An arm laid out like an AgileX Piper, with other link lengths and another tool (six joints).
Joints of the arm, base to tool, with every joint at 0 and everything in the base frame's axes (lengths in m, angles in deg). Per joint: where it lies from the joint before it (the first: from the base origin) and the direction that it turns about. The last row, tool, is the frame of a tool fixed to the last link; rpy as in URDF.
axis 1: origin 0 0 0.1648 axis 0 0 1
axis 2: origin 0 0 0 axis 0 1 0
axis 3: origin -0.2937 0 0.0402 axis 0 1 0
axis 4: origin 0.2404 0 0.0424 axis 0.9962 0 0.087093
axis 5: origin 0 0 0 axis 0 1 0
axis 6: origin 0.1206 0 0.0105 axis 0.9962 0 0.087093
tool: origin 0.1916 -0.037 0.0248 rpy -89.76 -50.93 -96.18
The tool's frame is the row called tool.
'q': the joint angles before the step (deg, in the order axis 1, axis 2, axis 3, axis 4, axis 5, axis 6). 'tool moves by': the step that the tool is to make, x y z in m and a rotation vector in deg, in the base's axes. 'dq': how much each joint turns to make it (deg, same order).
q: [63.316, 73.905, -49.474, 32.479, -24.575, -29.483]
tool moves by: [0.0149, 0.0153, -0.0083, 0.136, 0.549, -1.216]
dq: [-0.001, 4.899, -2.662, 0.233, -2.288, 0.789]
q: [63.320, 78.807, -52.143, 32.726, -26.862, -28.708]
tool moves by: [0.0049, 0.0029, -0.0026, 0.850, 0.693, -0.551]
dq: [0.004, 1.355, -0.559, 0.062, -1.121, 1.209]
